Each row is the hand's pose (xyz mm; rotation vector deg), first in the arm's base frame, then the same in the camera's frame.
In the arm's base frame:
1: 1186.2 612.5 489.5 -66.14 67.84 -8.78
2: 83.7 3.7 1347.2 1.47 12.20 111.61
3: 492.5 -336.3 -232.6 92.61 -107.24 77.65
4: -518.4 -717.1 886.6 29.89 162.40 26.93
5: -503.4 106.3 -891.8 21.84 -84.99 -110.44
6: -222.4 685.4 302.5 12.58 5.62 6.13
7: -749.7 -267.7 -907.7 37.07 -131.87 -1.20
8: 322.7 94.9 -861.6 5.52 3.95 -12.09
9: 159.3 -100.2 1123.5 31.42 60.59 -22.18
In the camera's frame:
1: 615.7 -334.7 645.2 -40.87 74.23 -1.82
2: -571.0 -1028.1 1303.0 19.27 -7.68 101.97
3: -252.3 -805.6 -317.9 90.28 -131.43 52.14
4: -1303.1 -1406.7 658.9 49.55 155.26 56.62
5: -1155.4 15.8 -681.2 21.45 -65.43 -135.25
6: -756.4 40.7 615.3 35.35 6.00 -3.68
7: -1467.7 -276.6 -814.5 35.14 -132.94 -32.93
8: -345.8 -145.7 -725.5 27.80 8.56 -21.90
9: -518.9 -1050.3 1051.3 56.79 65.31 -20.55

